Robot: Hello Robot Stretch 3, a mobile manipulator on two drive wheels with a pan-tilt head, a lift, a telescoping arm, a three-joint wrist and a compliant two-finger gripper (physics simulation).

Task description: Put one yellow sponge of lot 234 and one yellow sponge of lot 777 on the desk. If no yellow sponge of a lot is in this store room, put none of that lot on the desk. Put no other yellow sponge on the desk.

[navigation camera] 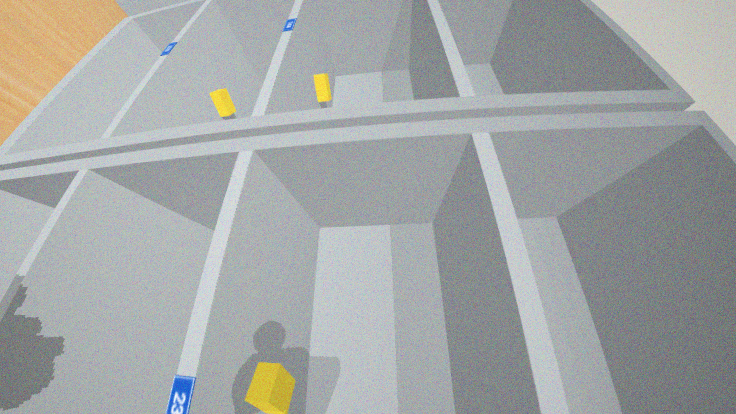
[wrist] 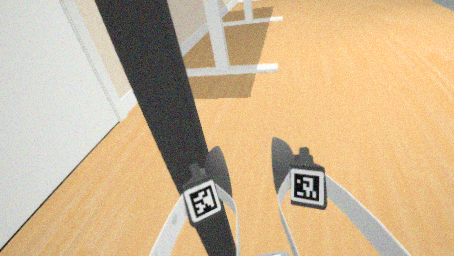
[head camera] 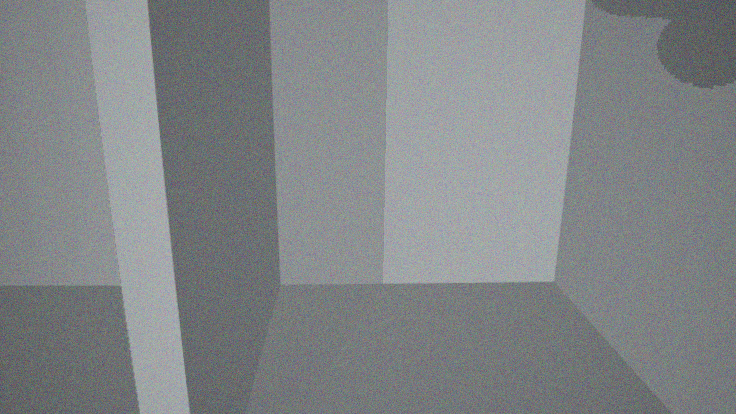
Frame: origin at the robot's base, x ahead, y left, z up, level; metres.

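Seen in the pictures: gripper, fingertip midpoint: (wrist: 248,160).
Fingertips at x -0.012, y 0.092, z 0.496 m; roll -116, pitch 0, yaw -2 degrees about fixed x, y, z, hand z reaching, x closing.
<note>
Pixels of each thing's top centre, then the offset from my fingertips to it. "spot": a spot on its surface instead.
- sponge at its top centre: (navigation camera: 283,390) dx -0.236, dy -0.546, dz +0.540 m
- blue label at a spot on its surface: (navigation camera: 181,395) spot: dx -0.137, dy -0.382, dz +0.480 m
Three yellow sponges show in the navigation view. One sponge (navigation camera: 269,387) is at the bottom, in a shelf compartment beside a blue label (navigation camera: 181,395) whose visible part reads "23"; the rest is cut off. Two smaller sponges, one at upper left (navigation camera: 222,102) and one at upper middle (navigation camera: 322,88), lie in the neighbouring unit, near blue labels (navigation camera: 168,48) (navigation camera: 289,24) too small to read. My gripper (wrist: 248,160) is open and empty, over the wooden floor, away from the sponges. No sponge shows in the head view. White legs (wrist: 218,40), possibly the desk's, stand at the top of the wrist view.
Grey shelf units (navigation camera: 212,267) (head camera: 141,205) stand close to the cameras, with their boards and dividers. Shadows fall on them. A white door (wrist: 40,110) is at the left of the wrist view, and a dark bar (wrist: 160,90) crosses that view beside the left finger.
</note>
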